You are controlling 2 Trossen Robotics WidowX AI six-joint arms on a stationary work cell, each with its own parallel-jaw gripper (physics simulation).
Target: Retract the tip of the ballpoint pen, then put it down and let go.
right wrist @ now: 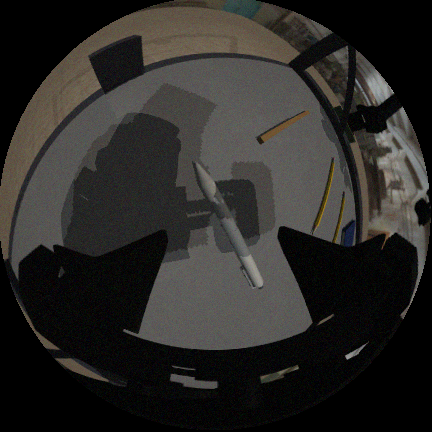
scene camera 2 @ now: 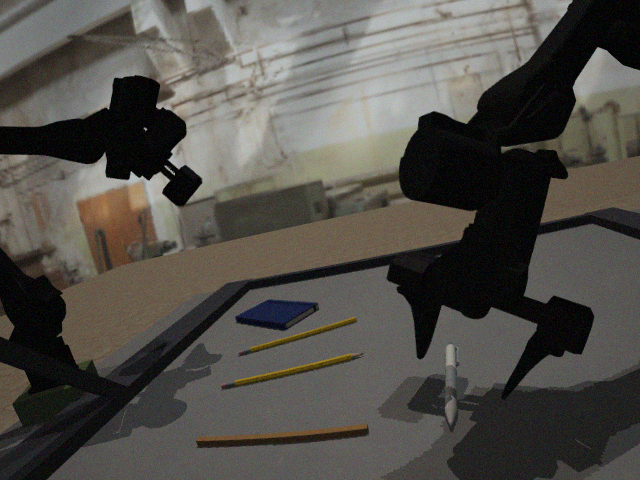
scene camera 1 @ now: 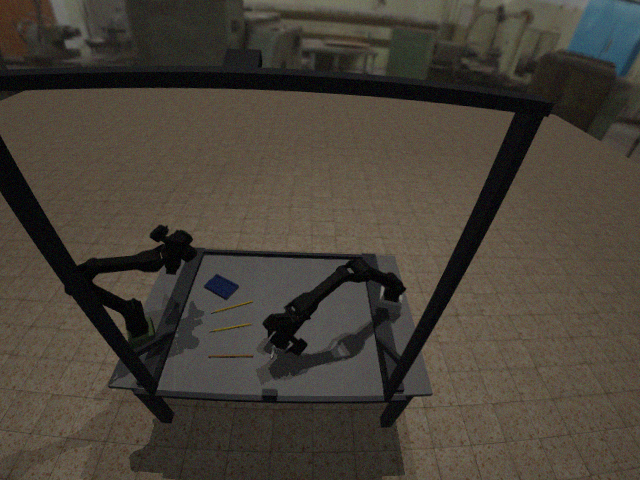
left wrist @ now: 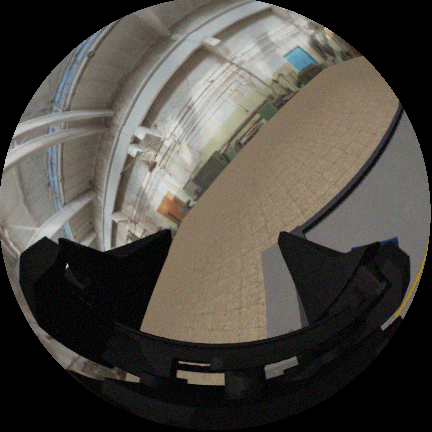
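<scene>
The ballpoint pen is pale with a grey middle and lies on the grey table. Its pointed end faces the front in scene camera 2, and its clip end points away. Whether the writing tip is out is too small to tell. Much of the pen is hidden by the arm in scene camera 1. My right gripper is open above the pen, with its fingers on either side of it and not touching it. My left gripper is open and empty, raised near the table's left edge in scene camera 1, away from the pen.
Two yellow pencils and an orange-brown stick lie left of the pen in scene camera 2. A blue notebook lies behind them. Dark frame posts rise from the table's sides.
</scene>
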